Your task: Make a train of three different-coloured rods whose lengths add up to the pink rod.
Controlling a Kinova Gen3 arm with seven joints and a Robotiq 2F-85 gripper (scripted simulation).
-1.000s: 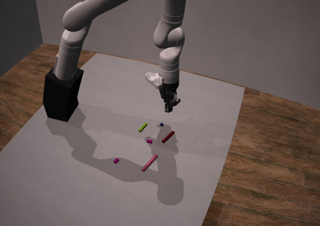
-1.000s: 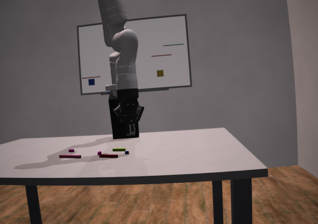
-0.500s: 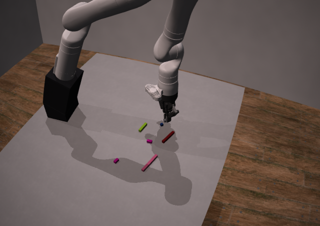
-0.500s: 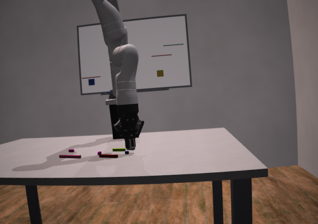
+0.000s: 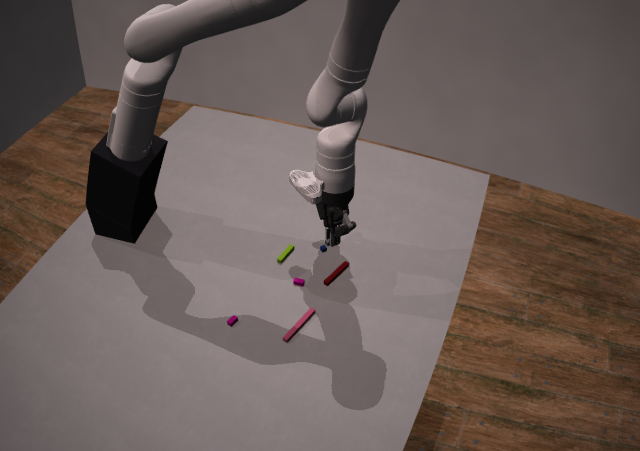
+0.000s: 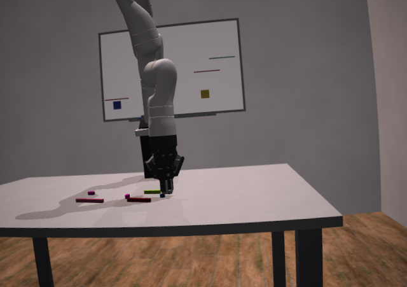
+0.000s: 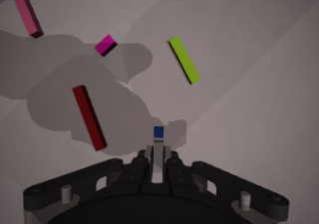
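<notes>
My hand is 1 cm above the grey rod. Round my hand: lime rod: 9 cm behind, 5 cm to the right, 3 cm below; then blue rod: 3 cm below, 2 cm behind, 1 cm to the right; then red rod: 8 cm to the right, 3 cm below, 2 cm ahead.
</notes>
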